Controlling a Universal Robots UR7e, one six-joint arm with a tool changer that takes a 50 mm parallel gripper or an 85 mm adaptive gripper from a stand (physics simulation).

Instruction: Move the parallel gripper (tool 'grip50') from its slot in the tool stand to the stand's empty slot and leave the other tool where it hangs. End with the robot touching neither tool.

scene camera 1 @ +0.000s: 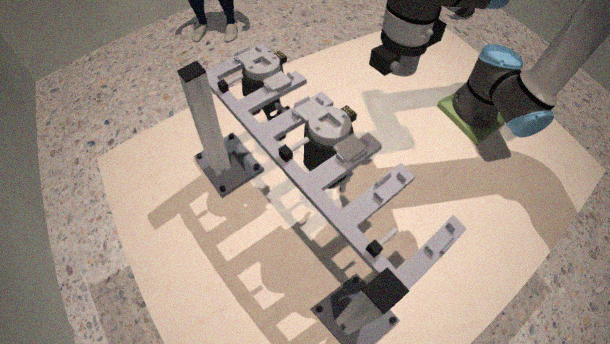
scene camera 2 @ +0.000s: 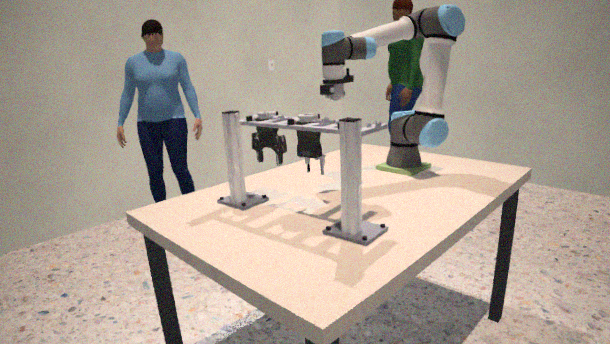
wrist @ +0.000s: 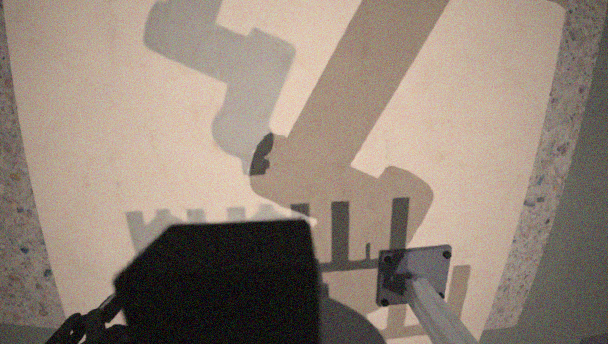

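Observation:
The stand has three slots. The parallel gripper hangs in the middle slot, fingers pointing down and a little apart, empty; its round grey top plate sits on the prongs. The adaptive gripper hangs in the slot at the far end, fingers apart; its top plate shows in scene camera 1. The third slot, between two bare prongs, is empty. The arm's bare tool changer carries no tool. It is above the stand's height, on the robot-base side, apart from both tools.
The robot base stands on a green plate behind the stand. The stand's posts rise from bolted base plates. Black pins stick into the slots from the rear bar. Two people stand beyond the table.

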